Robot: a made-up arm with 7 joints.
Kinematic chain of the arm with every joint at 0, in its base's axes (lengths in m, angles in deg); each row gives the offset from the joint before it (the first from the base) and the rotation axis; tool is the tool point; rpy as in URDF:
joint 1: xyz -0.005 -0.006 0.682 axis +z
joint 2: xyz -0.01 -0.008 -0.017 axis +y
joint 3: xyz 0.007 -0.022 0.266 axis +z
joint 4: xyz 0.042 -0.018 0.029 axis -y
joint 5: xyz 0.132 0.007 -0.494 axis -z
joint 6: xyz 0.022 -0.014 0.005 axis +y
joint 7: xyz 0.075 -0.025 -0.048 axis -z
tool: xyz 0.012 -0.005 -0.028 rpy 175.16 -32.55 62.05
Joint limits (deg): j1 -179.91..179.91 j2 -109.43..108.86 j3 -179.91..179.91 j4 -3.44..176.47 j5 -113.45..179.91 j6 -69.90..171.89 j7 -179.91..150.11
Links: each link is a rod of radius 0.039 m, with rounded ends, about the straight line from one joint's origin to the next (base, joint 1, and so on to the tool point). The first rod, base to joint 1, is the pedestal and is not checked.
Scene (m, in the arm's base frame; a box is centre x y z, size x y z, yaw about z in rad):
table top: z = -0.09
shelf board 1: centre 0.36 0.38 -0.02 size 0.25 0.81 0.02 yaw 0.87
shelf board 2: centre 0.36 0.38 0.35 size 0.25 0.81 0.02 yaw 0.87
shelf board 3: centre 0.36 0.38 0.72 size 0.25 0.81 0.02 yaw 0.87
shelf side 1: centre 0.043 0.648 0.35 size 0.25 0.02 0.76 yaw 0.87
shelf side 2: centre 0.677 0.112 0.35 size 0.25 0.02 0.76 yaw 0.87
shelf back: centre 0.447 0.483 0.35 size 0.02 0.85 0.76 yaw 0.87
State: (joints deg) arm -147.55 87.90 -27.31 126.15 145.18 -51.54 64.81
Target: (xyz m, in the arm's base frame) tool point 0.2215 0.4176 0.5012
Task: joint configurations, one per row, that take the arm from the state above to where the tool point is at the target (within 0.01 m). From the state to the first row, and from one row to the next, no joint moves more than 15 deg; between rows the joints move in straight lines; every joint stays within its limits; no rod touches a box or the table.
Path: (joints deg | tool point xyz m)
1: -133.12 88.10 -14.67 113.03 147.51 -49.89 64.55 | -0.4731 -0.2305 0.2135
2: -118.69 88.30 -2.03 99.92 149.84 -48.25 64.29 | -0.2560 -0.2995 0.1518
3: -104.26 88.49 10.62 86.80 152.18 -46.60 64.03 | -0.0294 -0.2734 0.1424
4: -89.84 88.69 23.26 73.69 154.51 -44.96 63.77 | 0.1485 -0.1573 0.1857
5: -75.41 88.89 35.90 60.57 156.84 -43.31 63.51 | 0.2312 0.0097 0.2723
6: -60.98 89.09 48.54 47.45 159.17 -41.67 63.25 | 0.2026 0.1673 0.3849
7: -46.55 89.29 61.19 34.34 161.51 -40.02 62.99 | 0.0859 0.2569 0.5012
8: -37.69 99.07 66.85 48.71 164.11 -27.28 64.28 | 0.1523 0.3402 0.5025
9: -28.83 108.86 72.52 63.08 166.71 -14.54 65.56 | 0.2215 0.4176 0.5012

